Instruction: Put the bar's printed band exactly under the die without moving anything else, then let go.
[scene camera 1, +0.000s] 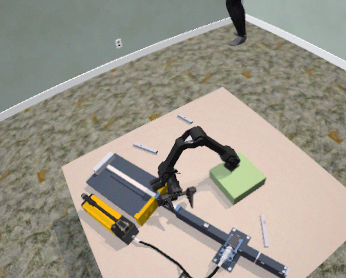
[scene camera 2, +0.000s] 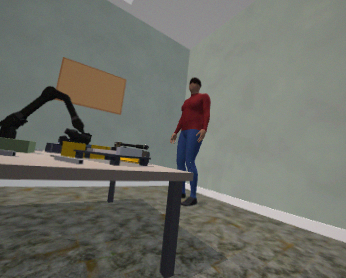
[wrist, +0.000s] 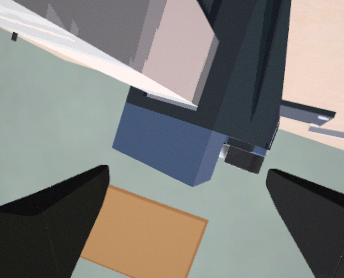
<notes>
My gripper is open and touches a white bar.
</notes>
